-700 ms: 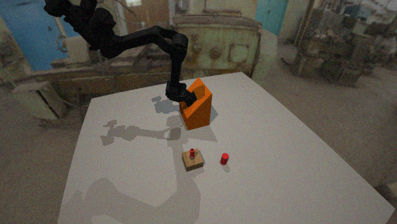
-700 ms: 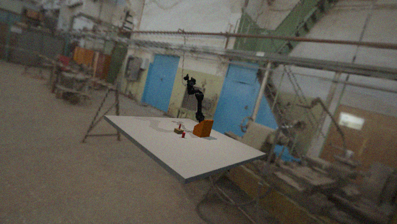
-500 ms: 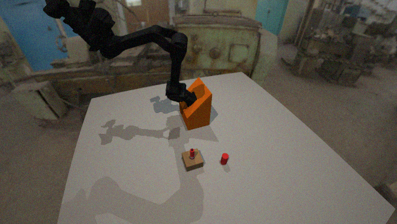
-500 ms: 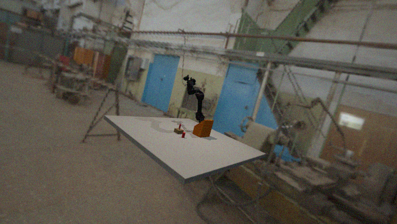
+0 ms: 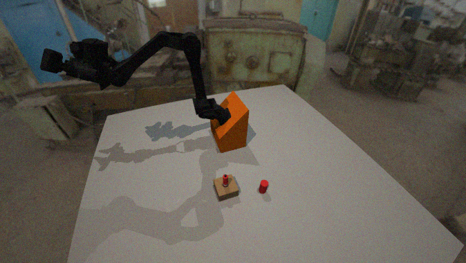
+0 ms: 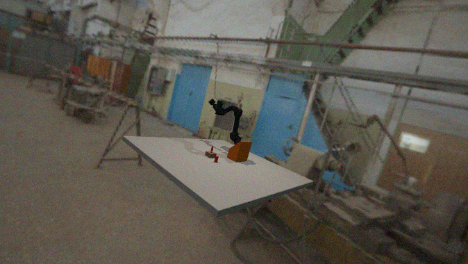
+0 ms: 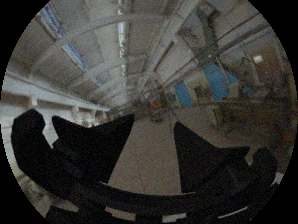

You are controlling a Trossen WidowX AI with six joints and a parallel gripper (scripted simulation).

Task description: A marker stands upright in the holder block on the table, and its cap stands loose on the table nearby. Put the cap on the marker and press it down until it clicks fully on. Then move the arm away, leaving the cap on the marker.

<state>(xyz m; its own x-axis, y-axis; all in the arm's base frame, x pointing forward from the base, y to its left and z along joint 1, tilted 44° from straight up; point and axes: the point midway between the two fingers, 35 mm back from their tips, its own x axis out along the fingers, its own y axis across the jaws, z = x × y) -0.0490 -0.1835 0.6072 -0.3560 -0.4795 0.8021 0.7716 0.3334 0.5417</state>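
Now: gripper tip 65 cm to the right of the red cap, 43 cm above it and 35 cm short of it. From my gripper tip the other things lie so: brown holder block: 52 cm to the left, 43 cm below, 31 cm ahead.
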